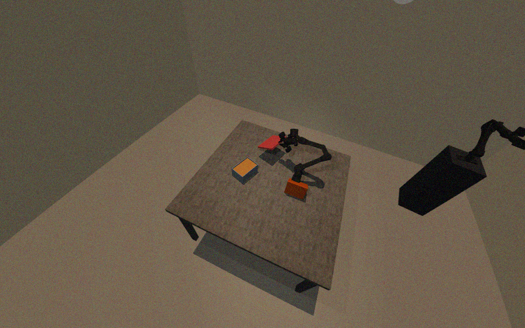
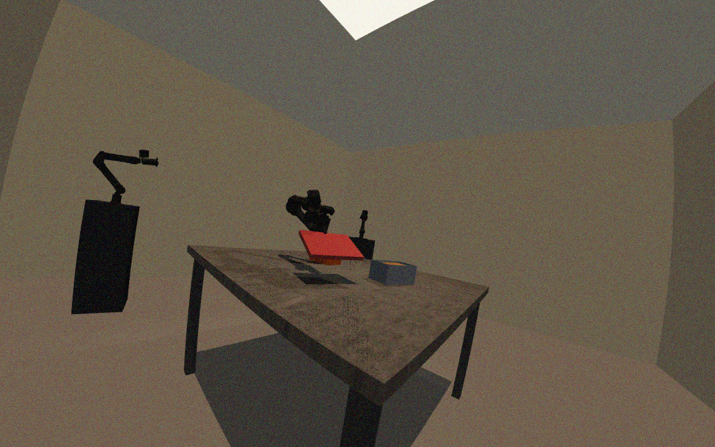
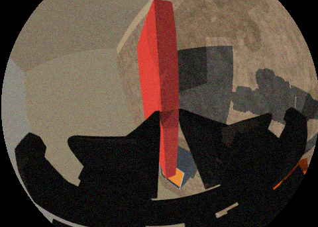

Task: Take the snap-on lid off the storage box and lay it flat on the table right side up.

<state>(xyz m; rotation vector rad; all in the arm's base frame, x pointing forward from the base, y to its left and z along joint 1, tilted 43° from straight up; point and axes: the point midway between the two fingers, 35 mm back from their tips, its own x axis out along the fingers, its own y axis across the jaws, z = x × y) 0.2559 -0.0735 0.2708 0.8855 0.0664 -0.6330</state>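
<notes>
Right now my gripper tip is 70 mm short of the lid, 10 mm to the left of it and 30 mm above it. The rest, counted from my gripper tip: blue-grey storage box 150 mm ahead, 350 mm to the left, 140 mm below.
</notes>
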